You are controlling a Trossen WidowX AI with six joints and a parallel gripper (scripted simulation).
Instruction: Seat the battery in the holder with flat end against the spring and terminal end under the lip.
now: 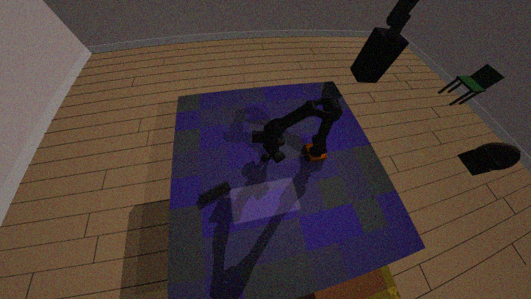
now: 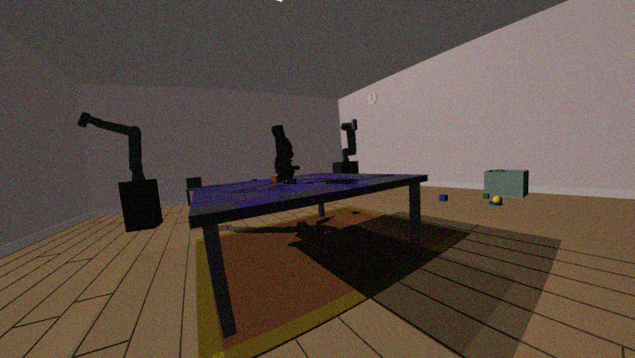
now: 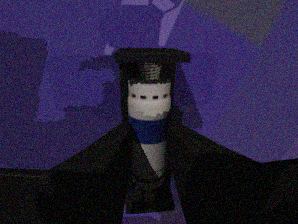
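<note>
Now: the battery right at my gripper tip. From my gripper tip the other things lie so: dark flat block: 31 cm ahead, 22 cm to the left.
</note>
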